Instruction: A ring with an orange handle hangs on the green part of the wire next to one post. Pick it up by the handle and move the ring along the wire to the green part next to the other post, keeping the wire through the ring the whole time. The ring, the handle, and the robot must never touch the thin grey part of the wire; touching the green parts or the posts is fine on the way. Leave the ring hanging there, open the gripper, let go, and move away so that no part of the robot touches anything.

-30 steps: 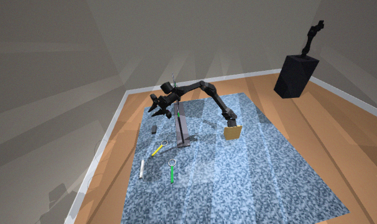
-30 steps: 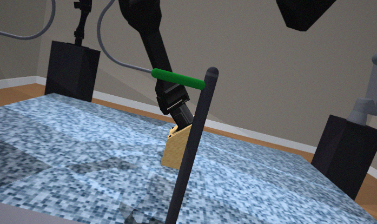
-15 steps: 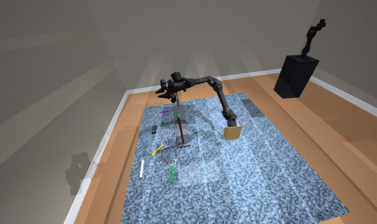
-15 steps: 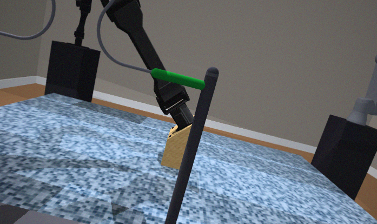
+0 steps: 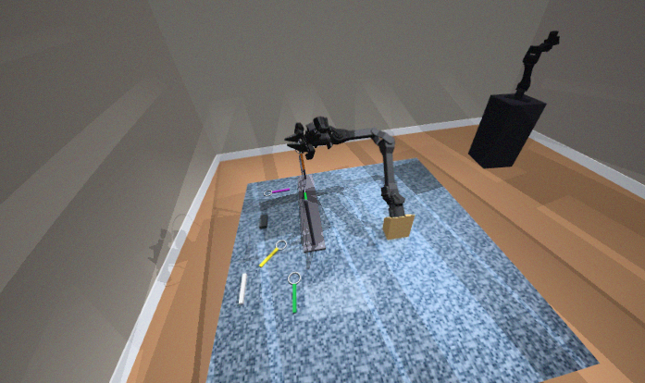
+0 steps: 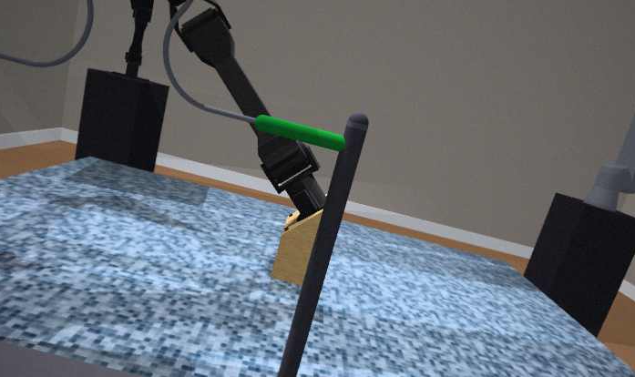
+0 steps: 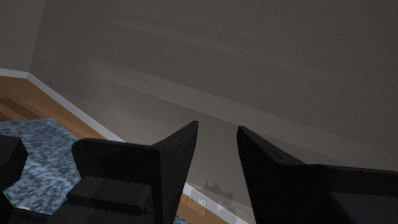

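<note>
Now: gripper tip 32 cm to the left of the ring with orange handle and 26 cm above it. The rest, counted from my gripper tip: dark block (48 cm below, 23 cm ahead, 1 cm to the left); then purple-handled ring (49 cm below, 26 cm to the right, 21 cm ahead); then yellow-handled ring (49 cm below, 21 cm to the left, 13 cm ahead).
</note>
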